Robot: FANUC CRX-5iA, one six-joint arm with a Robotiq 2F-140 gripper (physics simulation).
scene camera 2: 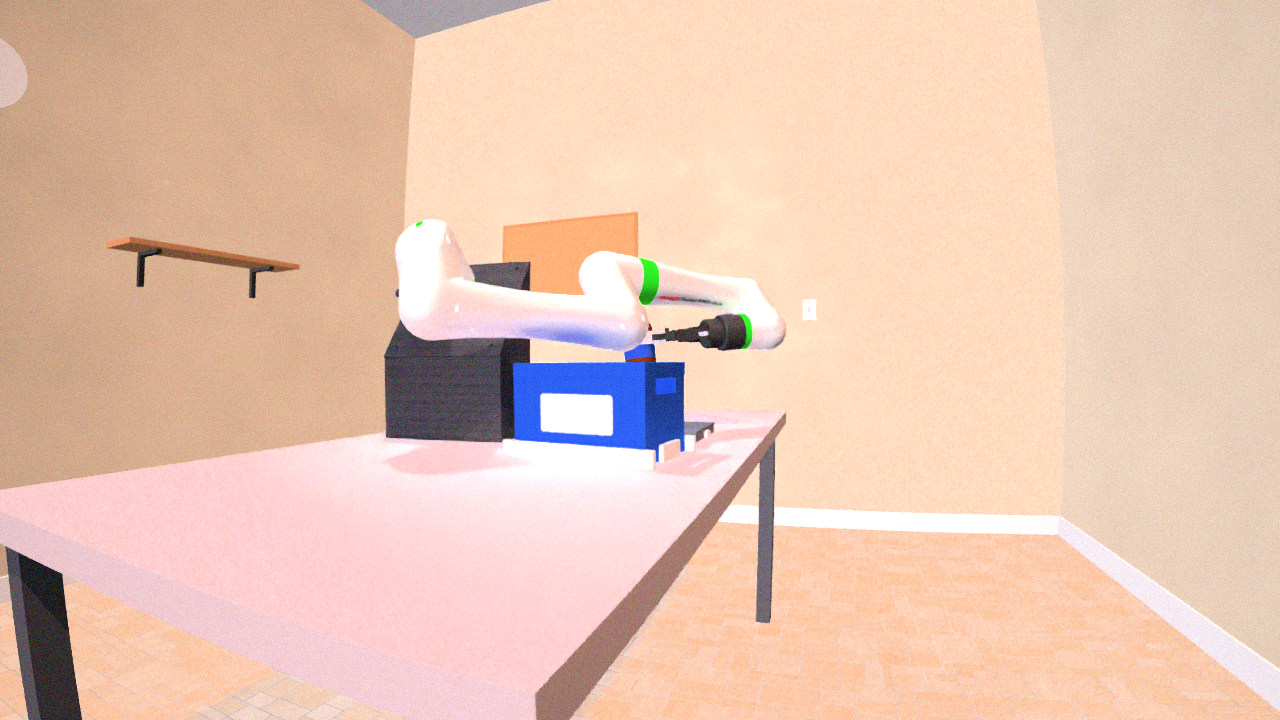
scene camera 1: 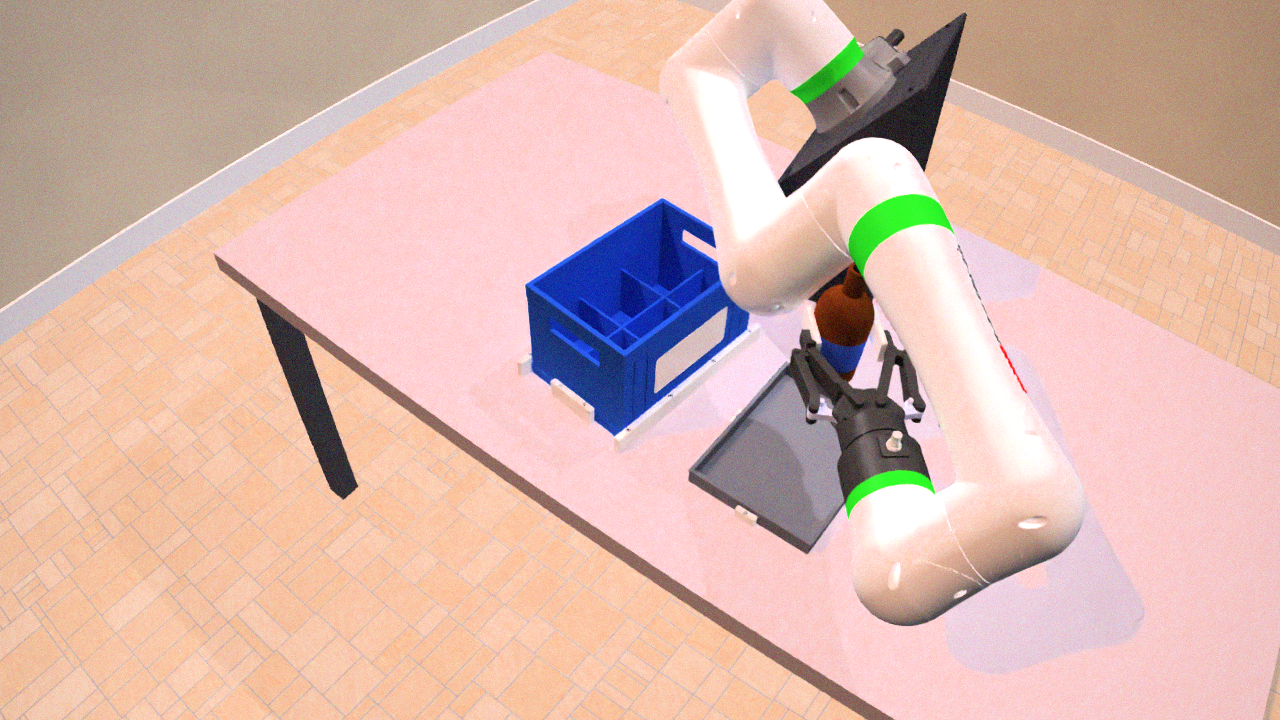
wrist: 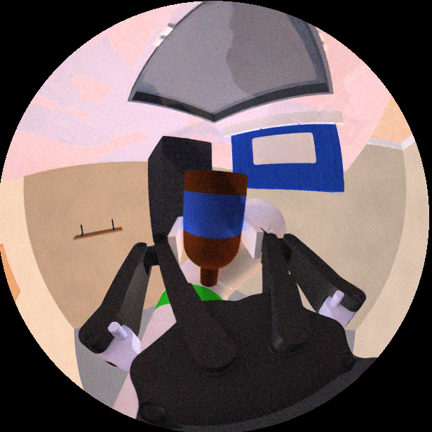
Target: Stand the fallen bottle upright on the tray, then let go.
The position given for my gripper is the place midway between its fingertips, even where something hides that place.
In view: my gripper (scene camera 1: 838, 314) and a brown bottle (scene camera 1: 844, 313).
My gripper also shows in scene camera 2 (scene camera 2: 631, 338) and in the wrist view (wrist: 211, 225).
